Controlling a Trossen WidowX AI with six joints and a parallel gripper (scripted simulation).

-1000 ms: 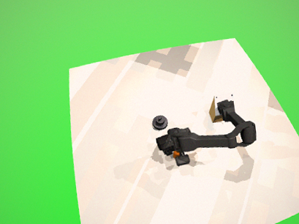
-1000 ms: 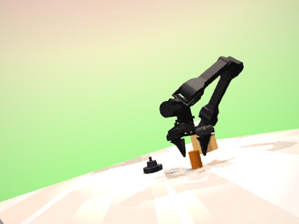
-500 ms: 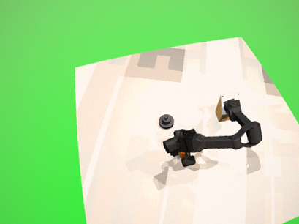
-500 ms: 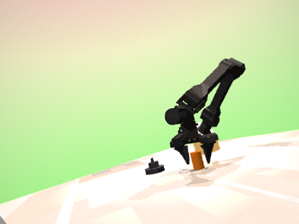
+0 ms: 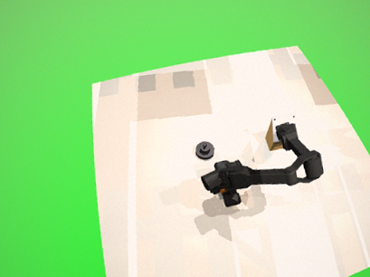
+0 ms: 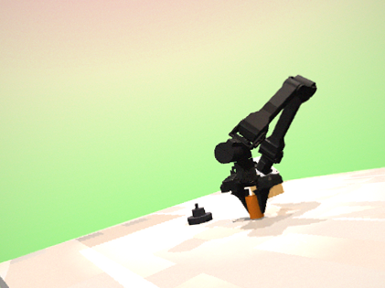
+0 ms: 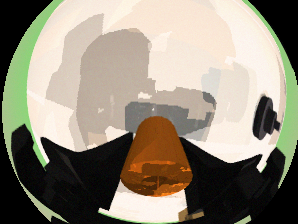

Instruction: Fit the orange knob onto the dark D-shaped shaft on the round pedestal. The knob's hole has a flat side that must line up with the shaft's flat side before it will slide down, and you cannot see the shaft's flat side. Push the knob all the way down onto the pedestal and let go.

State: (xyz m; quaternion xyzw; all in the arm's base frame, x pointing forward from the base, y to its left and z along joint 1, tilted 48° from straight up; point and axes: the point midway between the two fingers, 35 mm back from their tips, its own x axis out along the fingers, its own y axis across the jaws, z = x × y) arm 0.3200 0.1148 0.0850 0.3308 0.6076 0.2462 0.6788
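My gripper tip is now 210 mm to the left of the dark round pedestal, 20 mm below it and 20 mm short of it. Round my gripper tip: orange knob (20 mm above).
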